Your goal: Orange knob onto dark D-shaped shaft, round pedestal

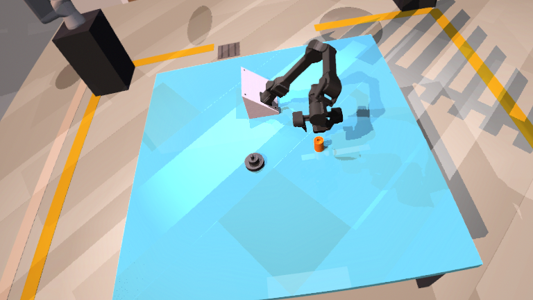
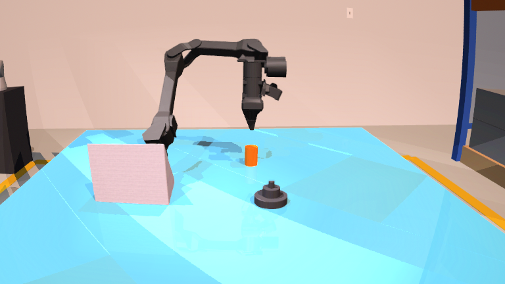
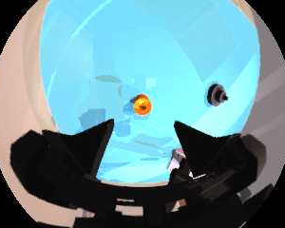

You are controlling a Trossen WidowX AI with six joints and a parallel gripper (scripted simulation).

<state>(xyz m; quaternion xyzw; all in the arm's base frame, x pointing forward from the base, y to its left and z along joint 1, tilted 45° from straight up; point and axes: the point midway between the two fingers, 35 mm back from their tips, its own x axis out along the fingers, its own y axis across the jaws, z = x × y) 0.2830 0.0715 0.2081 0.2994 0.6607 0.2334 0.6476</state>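
Now: gripper tip 100 mm above the orange knob. The rest, counted from my gripper tip: dark round pedestal: 280 mm to the right, 90 mm below, 20 mm ahead.
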